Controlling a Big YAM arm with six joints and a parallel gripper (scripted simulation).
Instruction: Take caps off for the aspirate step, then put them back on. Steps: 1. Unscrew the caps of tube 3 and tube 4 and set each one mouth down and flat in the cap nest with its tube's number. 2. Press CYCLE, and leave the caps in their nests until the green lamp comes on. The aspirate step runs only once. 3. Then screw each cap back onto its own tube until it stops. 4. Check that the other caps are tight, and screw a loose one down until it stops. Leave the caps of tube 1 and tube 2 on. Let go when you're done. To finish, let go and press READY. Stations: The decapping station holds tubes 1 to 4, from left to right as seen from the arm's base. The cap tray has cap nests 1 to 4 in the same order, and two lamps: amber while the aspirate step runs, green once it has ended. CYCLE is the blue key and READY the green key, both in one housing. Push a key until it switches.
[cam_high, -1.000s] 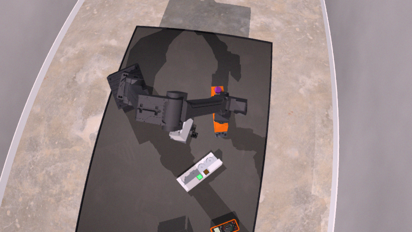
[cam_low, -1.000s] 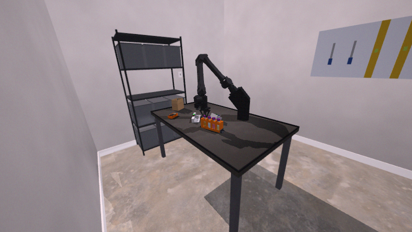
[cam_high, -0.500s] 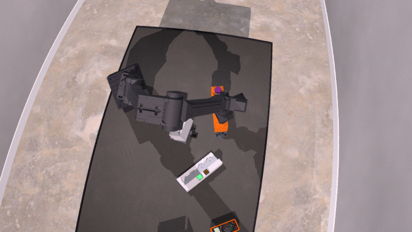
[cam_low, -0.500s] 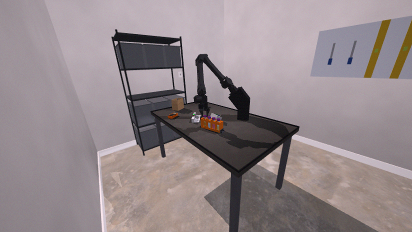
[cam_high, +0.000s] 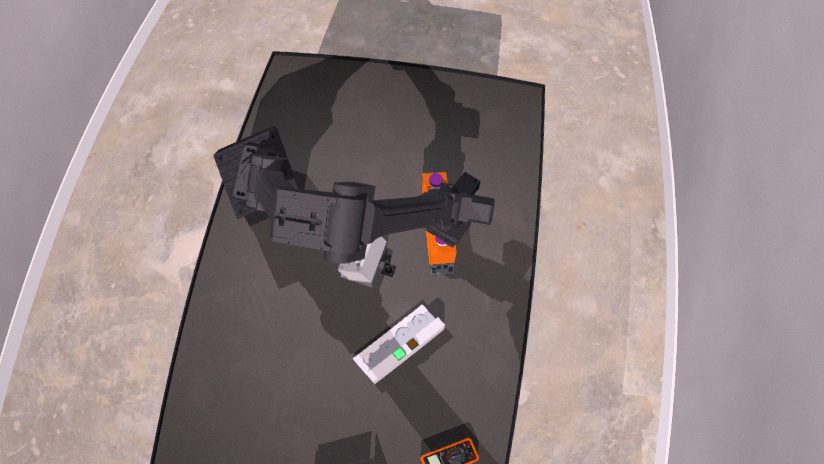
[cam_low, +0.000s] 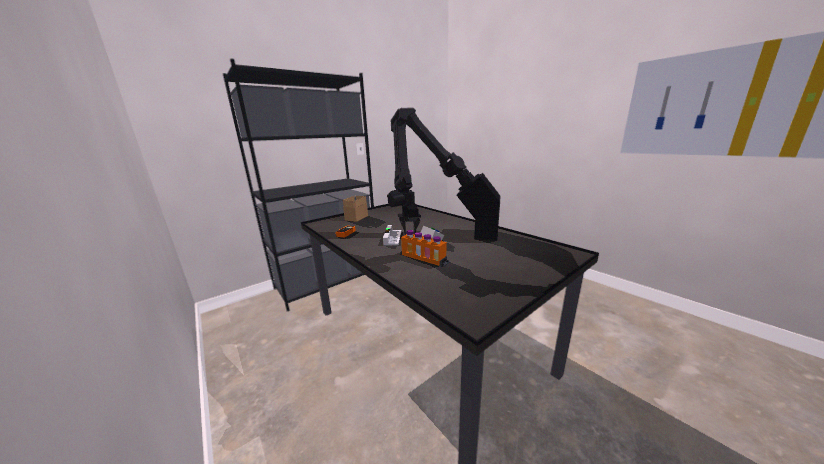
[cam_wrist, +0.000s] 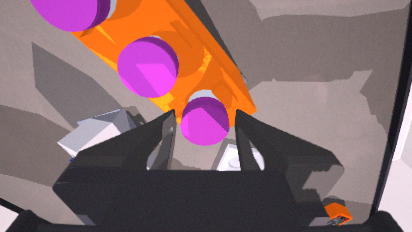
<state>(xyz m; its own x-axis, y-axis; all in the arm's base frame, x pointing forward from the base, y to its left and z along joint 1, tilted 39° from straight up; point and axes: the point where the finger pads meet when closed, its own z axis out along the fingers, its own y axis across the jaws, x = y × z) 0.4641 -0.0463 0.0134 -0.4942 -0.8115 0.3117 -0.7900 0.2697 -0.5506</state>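
My gripper is now right at the cap. From my hand the other things lie so: green key 220 mm behind, 50 mm to the right, 50 mm below; then blue key 210 mm behind, 50 mm below; then key housing 200 mm behind, 60 mm below, 30 mm to the right.
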